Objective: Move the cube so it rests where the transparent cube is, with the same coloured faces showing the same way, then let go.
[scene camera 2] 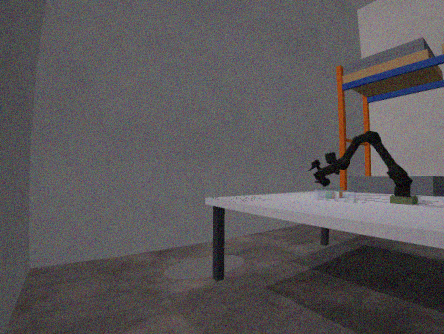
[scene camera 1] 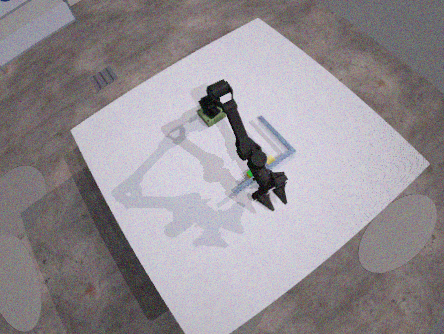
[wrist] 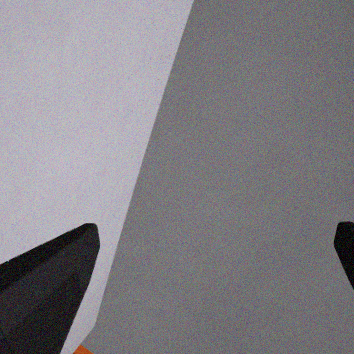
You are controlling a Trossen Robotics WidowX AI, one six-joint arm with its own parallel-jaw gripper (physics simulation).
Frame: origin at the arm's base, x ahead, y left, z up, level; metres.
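Seen in the pictures: gripper, between the fingertips: (scene camera 2: 311, 176) (scene camera 1: 279, 207) (wrist: 217, 234); arm's base, origin of its link: (scene camera 2: 402, 196) (scene camera 1: 211, 111).
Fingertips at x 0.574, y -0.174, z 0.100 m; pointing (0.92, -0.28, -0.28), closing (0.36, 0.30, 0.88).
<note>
Offsets run from my fingertips to a thing's top centre. "pt": to the spot under its first point.
In scene camera 1, a small bright green face {pt 0.212 m back, 0.059 m left, 0.095 m down} (scene camera 1: 250, 173) shows at the left side of the arm's wrist. A paler yellow face {pt 0.187 m back, 0.165 m left, 0.096 m down} (scene camera 1: 271, 160) shows at its right side. Both are partly hidden by the arm, and I cannot tell for certain which is the solid cube and which the transparent one. They lie along the inner side of a blue L-shaped bar {pt 0.240 m back, 0.271 m left, 0.075 m down} (scene camera 1: 278, 135). My gripper (scene camera 1: 280, 205) (scene camera 2: 317, 176) (wrist: 217, 234) is open and empty. It hangs above the table, and in scene camera 1 its fingertips appear beyond the bar. The wrist view shows neither cube.
The bar lies on the white table (scene camera 1: 325, 200) (scene camera 2: 280, 210). The arm's green base (scene camera 1: 212, 118) (scene camera 2: 404, 200) stands on it. An orange and blue shelf rack (scene camera 2: 342, 125) stands in the background. The wrist view shows a pale surface and a grey surface.
</note>
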